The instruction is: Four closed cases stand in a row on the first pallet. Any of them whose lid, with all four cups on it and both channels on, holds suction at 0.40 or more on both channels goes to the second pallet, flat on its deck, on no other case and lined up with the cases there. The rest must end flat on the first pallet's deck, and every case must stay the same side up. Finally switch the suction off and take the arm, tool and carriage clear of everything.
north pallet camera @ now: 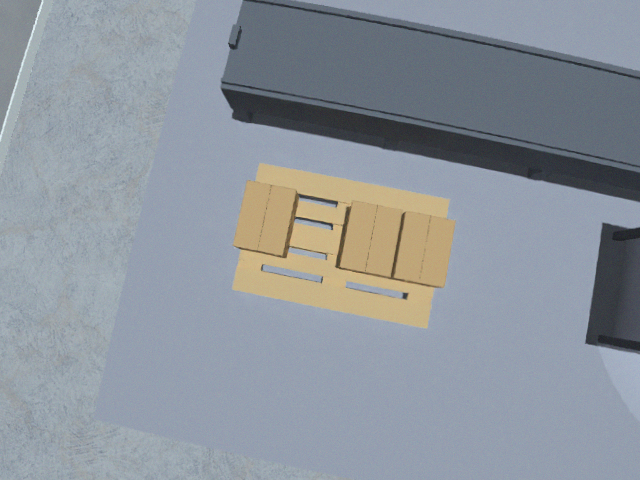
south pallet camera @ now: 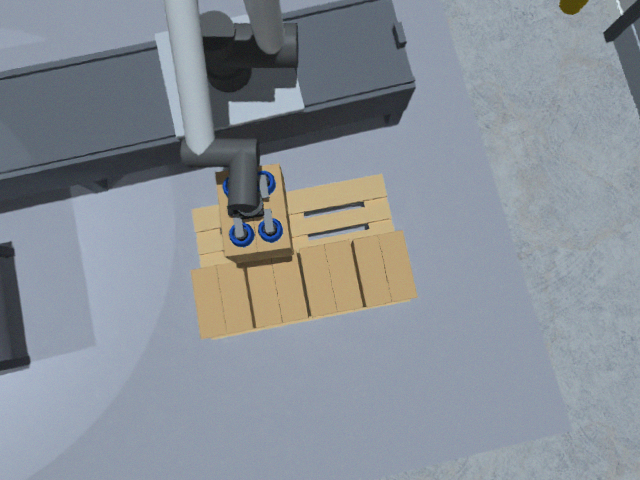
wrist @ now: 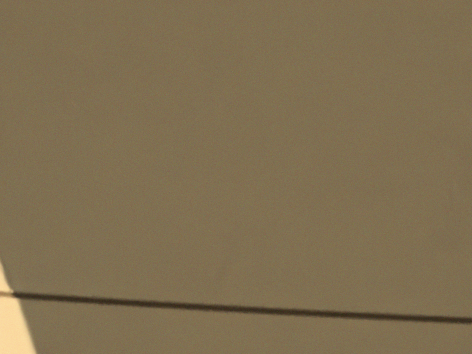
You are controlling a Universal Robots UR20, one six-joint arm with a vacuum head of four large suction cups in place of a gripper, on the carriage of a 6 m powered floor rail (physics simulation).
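Frame: origin at the arm's base, x back, y right, z up, level; millimetres.
Where they show: end effector, tool point: (wrist: 236, 252); arm's base, origin of the base link: (south pallet camera: 229, 71).
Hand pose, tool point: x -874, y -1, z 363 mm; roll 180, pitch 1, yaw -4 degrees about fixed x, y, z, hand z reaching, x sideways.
Observation:
Each offset is from my tool point to the top centre of the thing.
The first pallet (north pallet camera: 289, 290) bears three closed cases: one (north pallet camera: 266, 219) at the left, then a gap, then two (north pallet camera: 369, 238) (north pallet camera: 424, 249) close together at the right. My vacuum head (south pallet camera: 251, 208) has its blue cups on the lid of a case {dx +2, dy +5, dz +26 mm} (south pallet camera: 283, 217) (wrist: 235, 150) and holds it level above the second pallet (south pallet camera: 336, 193), between the rail and the row there. In the south view this case looks larger than the others and hides part of the deck. Several cases {dx -308, dy +329, dz -542 mm} (south pallet camera: 221, 301) {dx -319, dy +26, dz -542 mm} (south pallet camera: 277, 293) {dx -333, dy -277, dz -542 mm} (south pallet camera: 331, 280) {dx -351, dy -579, dz -542 mm} (south pallet camera: 384, 268) stand in a row along the pallet's far side from the rail.
The dark floor rail (north pallet camera: 413, 77) (south pallet camera: 93, 113) runs beside both pallets. The carriage (south pallet camera: 263, 113) stands on it near the second pallet. A dark framed object (north pallet camera: 594, 289) (south pallet camera: 15, 310) stands between the pallets' areas. A yellow object (south pallet camera: 571, 5) shows at the south view's top right.

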